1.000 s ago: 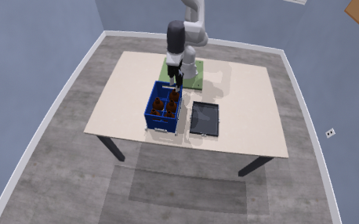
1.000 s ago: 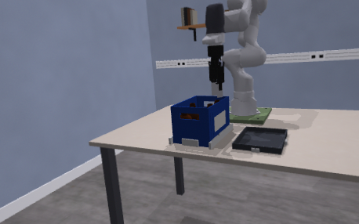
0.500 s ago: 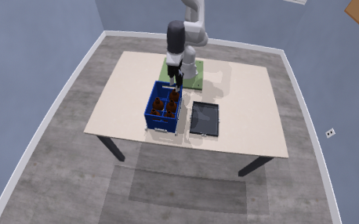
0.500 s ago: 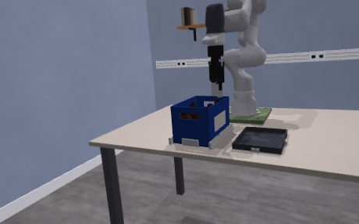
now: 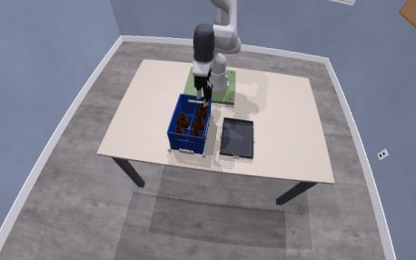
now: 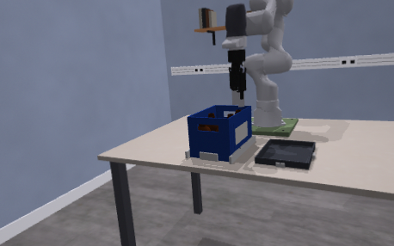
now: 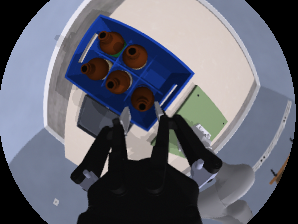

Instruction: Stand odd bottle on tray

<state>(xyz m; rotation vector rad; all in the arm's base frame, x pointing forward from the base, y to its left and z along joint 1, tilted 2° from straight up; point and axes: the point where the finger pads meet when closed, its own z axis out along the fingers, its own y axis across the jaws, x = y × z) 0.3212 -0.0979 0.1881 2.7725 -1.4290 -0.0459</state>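
The bottle is 130 mm below my hand. The rest, counted from my hand: blue crate 130 mm below, 80 mm ahead, 60 mm to the right; then dark tray 210 mm to the left, 200 mm below, 120 mm ahead.
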